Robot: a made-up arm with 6 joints.
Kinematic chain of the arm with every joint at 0, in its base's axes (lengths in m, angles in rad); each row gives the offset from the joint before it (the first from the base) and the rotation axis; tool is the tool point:
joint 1: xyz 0 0 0.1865 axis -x
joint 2: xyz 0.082 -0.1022 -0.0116 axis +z
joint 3: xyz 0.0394 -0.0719 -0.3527 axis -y
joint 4: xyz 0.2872 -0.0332 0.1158 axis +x
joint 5: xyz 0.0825 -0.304 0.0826 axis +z
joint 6: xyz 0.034 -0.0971 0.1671 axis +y
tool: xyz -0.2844 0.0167 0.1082
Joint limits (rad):
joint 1: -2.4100..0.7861
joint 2: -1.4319..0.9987
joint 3: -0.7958..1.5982
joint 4: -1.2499..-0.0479
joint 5: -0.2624..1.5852
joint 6: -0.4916..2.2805
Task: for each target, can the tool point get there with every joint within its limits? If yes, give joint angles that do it. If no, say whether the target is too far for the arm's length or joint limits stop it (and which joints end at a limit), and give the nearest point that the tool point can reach.
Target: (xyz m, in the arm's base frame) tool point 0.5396 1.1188 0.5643
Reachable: no: joint limits stop it (at a limit: joint 2, joint 3, joint 4, joint 6) | nearest point 0.4562 0.8340 0.4681 | short by 0.312 m
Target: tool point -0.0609 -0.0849 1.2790
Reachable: no: joint limits stop it (at a limit: joint 1, joint 5) | nearest point -0.0300 -0.1513 0.9890 | short by 0.299 m
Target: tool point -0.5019 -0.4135 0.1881
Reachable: yes | joints -1.1215 -0.4890 1.2455 -0.2818 -0.0758 1.6695
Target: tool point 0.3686 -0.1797 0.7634
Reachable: yes | joints 0.4079 -0.3059 0.1049 -0.5463 1.1577 0.7770
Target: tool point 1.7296 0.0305 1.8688
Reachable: no: too far | nearest point 0.9476 0.0228 0.8063 | short by 1.319 m
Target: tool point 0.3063 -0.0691 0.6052
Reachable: yes | joints -0.5522 0.3187 0.5497 -1.0051 0.7635 2.0486
